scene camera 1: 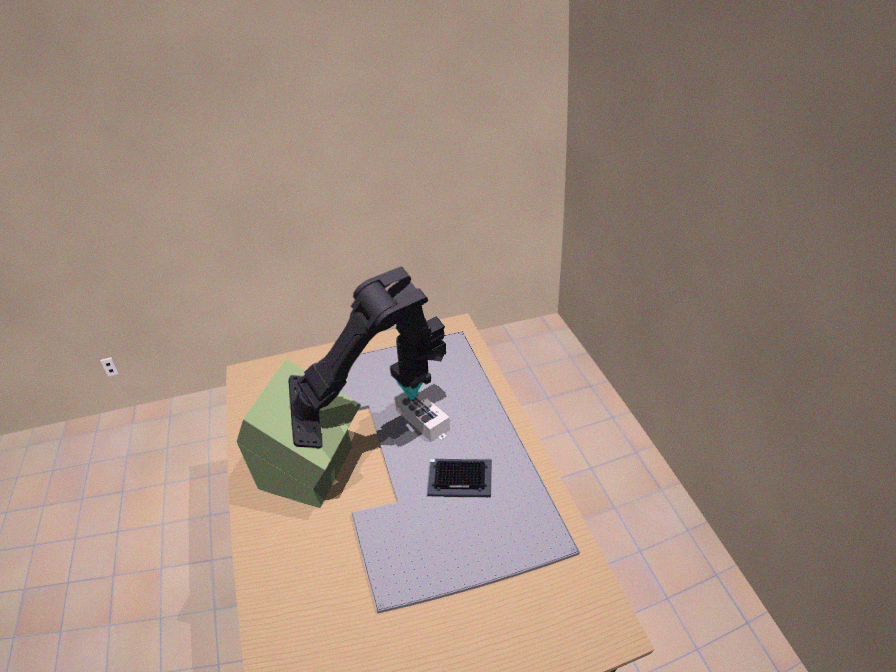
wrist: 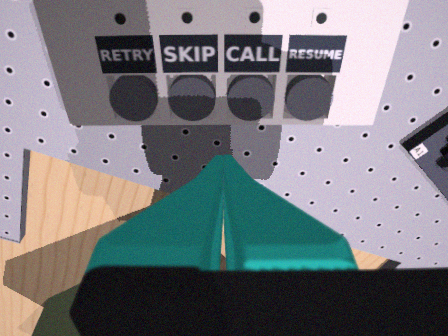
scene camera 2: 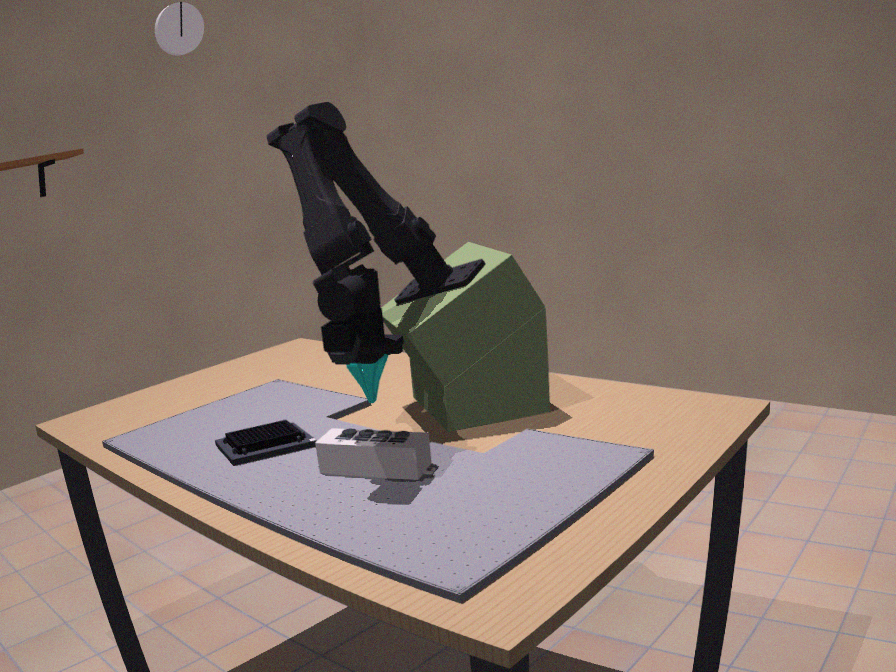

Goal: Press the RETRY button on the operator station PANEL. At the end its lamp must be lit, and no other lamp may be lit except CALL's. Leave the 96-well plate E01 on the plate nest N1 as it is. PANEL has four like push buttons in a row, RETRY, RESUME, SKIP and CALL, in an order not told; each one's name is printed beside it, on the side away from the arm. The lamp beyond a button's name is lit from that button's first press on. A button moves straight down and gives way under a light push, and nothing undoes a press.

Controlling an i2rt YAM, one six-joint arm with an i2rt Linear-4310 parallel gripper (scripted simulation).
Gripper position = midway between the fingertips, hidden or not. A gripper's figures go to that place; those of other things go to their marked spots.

Labels:
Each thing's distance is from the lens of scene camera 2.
my gripper (scene camera 2: 372,402): 131 cm
black 96-well plate (scene camera 2: 273,434): 145 cm
panel (scene camera 2: 409,458): 125 cm
The marked spots on the panel and the black 96-well plate are 30 cm apart.

